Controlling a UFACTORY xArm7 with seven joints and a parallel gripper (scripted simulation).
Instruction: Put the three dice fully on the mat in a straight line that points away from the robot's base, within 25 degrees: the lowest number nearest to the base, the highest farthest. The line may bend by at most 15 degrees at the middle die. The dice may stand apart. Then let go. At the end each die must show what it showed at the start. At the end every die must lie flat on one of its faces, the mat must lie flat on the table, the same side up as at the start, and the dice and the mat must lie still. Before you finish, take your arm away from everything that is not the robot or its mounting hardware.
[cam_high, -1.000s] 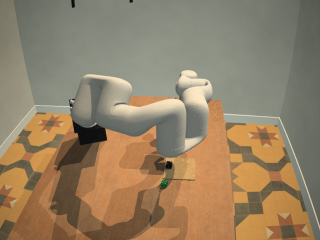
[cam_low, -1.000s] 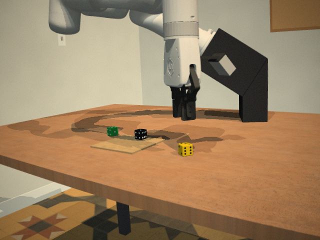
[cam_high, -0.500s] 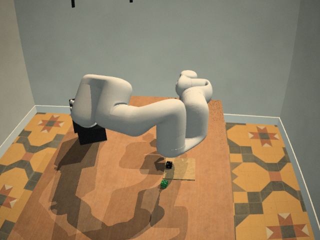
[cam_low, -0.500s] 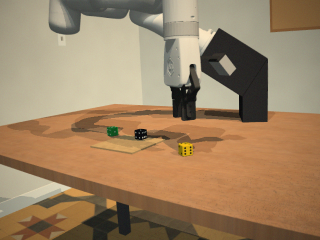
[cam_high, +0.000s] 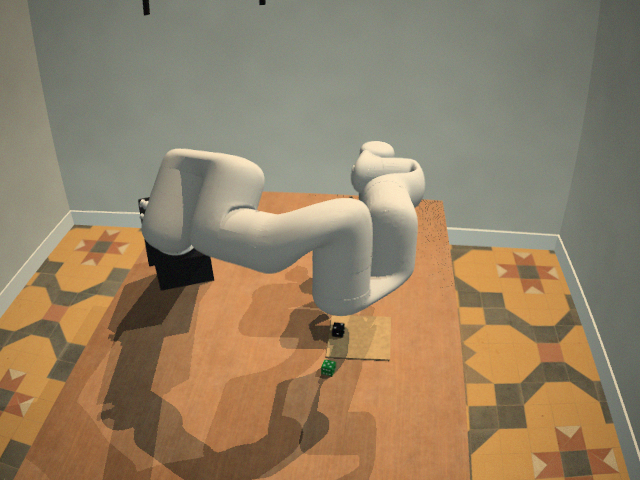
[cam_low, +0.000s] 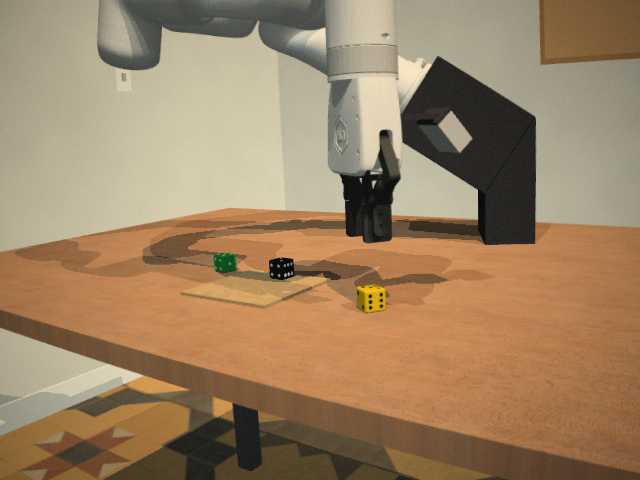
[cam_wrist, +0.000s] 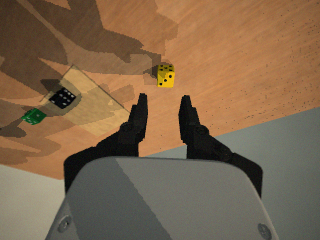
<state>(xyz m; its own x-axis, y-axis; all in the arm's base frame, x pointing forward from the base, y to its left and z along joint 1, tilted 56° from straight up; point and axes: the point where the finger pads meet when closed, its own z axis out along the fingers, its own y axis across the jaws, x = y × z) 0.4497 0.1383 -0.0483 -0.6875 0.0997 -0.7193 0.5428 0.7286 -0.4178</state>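
The yellow die lies 9 cm below my hand. Also, from my hand: tan mat: 3 cm behind, 18 cm to the right, 10 cm below; black die: 7 cm behind, 17 cm to the right, 8 cm below; green die: 9 cm behind, 29 cm to the right, 9 cm below.
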